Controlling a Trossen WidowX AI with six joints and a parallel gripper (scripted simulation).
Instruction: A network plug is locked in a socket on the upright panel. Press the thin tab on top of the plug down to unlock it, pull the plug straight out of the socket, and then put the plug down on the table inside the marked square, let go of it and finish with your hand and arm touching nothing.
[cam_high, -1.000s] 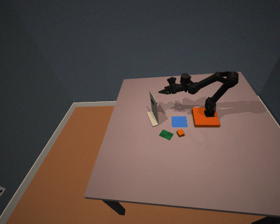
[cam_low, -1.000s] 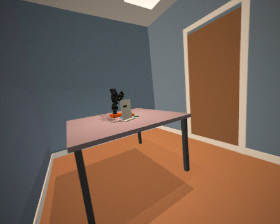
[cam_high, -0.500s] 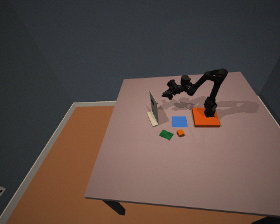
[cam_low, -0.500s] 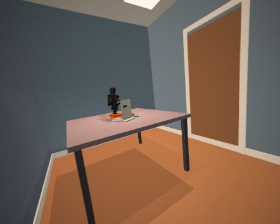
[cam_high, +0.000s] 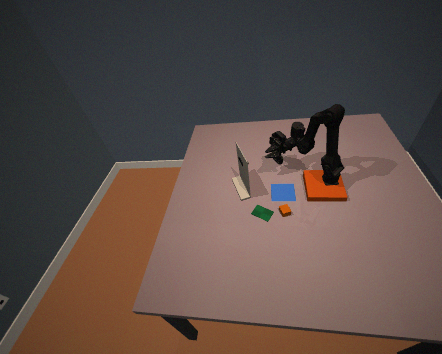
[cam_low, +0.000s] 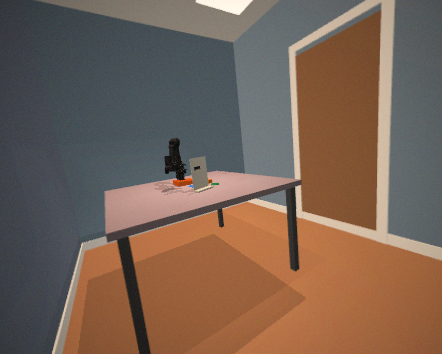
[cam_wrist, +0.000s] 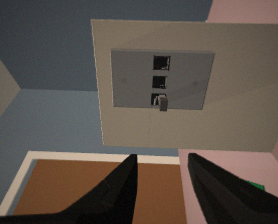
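The grey network plug is 100 mm ahead of my gripper tip, 40 mm to the left of it and 10 mm below it. Also, from my gripper tip: blue marked square: 180 mm below, 100 mm to the left, 80 mm behind; upright panel: 130 mm ahead, 70 mm below, 30 mm to the left; flat green patch: 220 mm to the left, 180 mm below, 40 mm ahead.
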